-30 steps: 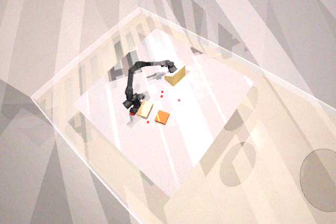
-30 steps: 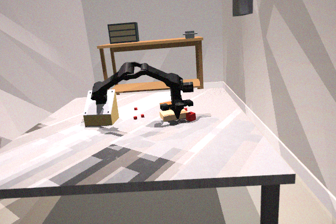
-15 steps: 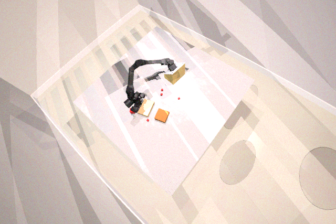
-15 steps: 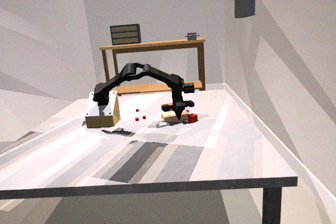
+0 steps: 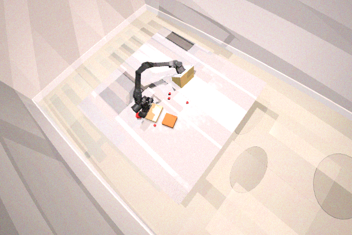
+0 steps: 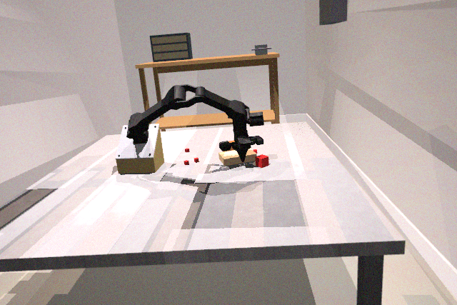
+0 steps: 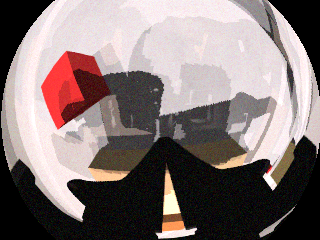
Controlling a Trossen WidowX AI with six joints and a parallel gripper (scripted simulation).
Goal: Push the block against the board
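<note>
The board lies 60 mm to the left of my gripper tip, 30 mm behind it and 10 mm above it. Also, from my gripper tip: orange square block 210 mm to the left, 60 mm behind, 10 mm above; red cube 80 mm ahead, 30 mm to the right, 10 mm above.
</note>
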